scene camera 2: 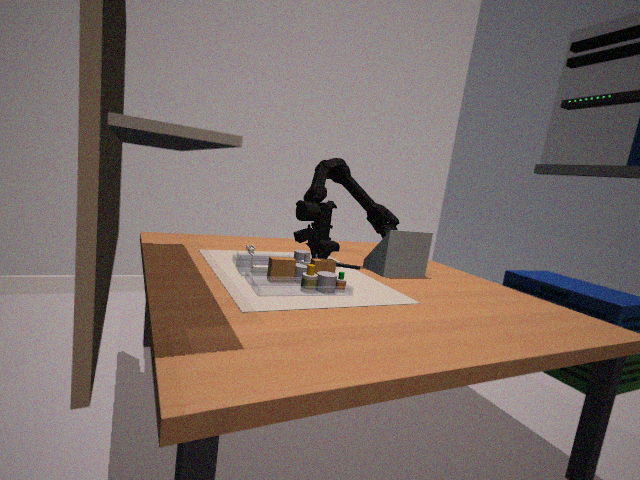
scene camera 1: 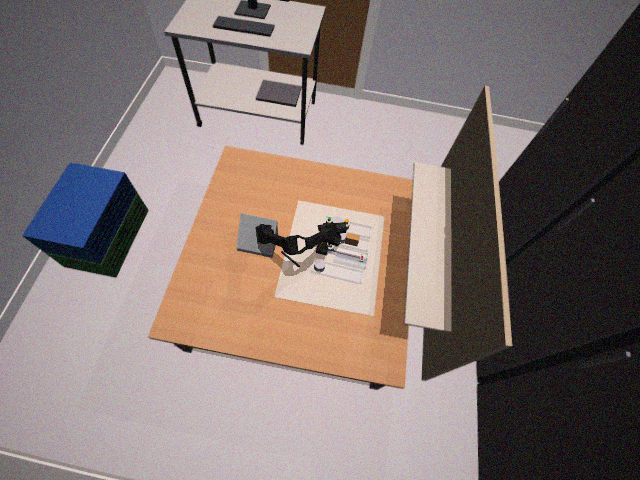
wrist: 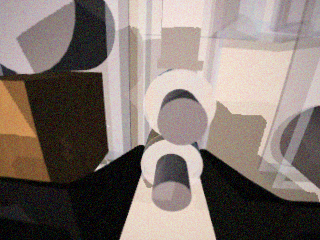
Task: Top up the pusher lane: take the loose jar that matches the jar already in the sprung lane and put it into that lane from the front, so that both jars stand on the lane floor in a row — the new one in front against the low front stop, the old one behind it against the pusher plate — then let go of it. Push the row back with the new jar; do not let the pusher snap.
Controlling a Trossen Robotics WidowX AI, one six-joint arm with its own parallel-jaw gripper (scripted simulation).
Scene:
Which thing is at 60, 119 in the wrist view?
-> A brown box.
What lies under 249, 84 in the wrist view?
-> A white mat.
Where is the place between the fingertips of the gripper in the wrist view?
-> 171, 152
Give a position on a tall shelf panel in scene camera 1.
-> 481, 326

